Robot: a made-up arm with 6 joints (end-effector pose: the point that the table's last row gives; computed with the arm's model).
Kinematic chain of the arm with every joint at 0, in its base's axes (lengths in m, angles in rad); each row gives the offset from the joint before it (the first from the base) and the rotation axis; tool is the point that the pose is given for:
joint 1: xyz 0 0 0.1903 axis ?
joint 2: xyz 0 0.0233 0 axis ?
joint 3: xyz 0 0 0.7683 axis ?
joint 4: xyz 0 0 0.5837 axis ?
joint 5: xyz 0 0 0 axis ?
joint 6: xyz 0 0 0.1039 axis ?
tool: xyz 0 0 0
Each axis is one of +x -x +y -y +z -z.
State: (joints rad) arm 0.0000 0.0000 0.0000 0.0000 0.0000 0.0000
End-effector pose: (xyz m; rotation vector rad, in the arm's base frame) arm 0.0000 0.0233 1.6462 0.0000 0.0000 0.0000
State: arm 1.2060 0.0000 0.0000 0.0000 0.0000 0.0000
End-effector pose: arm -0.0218 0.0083 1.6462 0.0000 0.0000 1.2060
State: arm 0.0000 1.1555 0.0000 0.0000 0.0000 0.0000
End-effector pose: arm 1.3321 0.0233 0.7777 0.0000 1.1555 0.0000
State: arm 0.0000 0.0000 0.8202 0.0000 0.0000 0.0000
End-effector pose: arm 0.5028 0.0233 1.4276 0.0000 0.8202 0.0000
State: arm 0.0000 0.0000 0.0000 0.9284 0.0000 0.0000
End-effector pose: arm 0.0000 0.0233 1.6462 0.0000 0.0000 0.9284
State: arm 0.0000 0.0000 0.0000 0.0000 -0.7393 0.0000
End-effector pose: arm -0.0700 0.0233 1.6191 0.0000 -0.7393 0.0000
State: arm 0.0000 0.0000 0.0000 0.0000 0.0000 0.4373
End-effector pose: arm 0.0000 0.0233 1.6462 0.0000 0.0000 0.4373
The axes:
joint 1: +z
joint 2: +y
joint 3: +y
joint 4: +z
joint 5: +y
joint 6: +z

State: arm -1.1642 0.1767 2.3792 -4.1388 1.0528 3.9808
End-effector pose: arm 0.2994 -0.4448 0.4444 0.5778 1.6237 0.0123
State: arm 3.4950 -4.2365 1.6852 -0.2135 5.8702 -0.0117
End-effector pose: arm -0.3069 -0.1475 -0.7483 2.9403 0.8347 0.2933
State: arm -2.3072 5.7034 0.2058 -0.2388 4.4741 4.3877
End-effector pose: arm 0.5162 0.4992 1.3177 0.6785 2.2367 0.9235
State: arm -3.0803 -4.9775 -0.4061 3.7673 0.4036 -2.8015
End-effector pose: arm -1.2505 -0.0761 0.8400 0.5138 -0.5437 -2.1396
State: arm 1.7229 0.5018 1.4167 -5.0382 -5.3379 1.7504
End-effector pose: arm -0.2483 0.9396 0.6189 -0.6782 -1.9142 -0.0618
